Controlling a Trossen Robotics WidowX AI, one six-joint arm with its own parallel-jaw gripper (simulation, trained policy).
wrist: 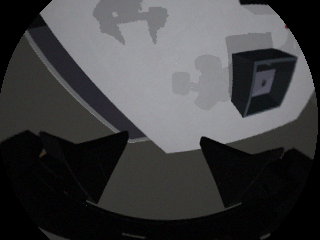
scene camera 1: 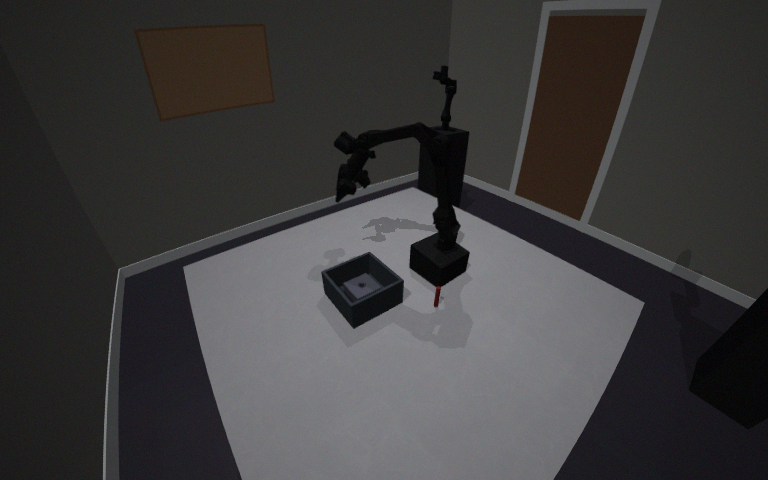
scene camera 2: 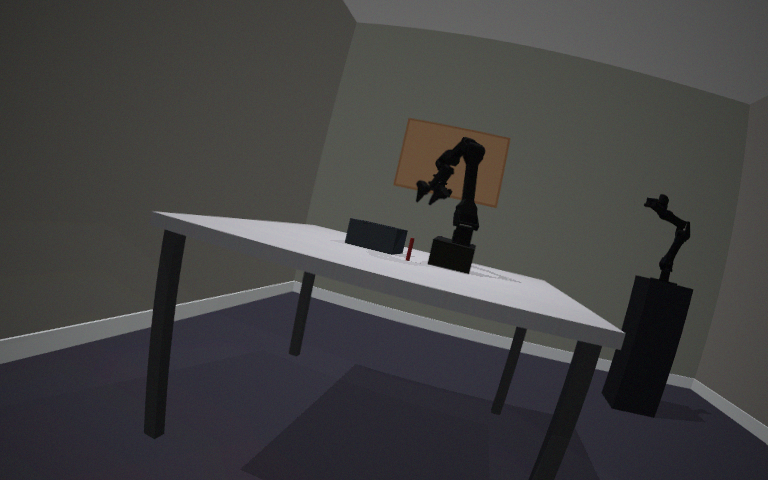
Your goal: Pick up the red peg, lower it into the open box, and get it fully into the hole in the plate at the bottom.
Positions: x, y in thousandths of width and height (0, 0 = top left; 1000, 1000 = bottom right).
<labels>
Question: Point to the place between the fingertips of the gripper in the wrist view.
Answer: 517, 577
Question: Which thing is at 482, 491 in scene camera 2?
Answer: A dark box.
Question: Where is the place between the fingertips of the gripper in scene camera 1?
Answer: At 438, 409
</labels>
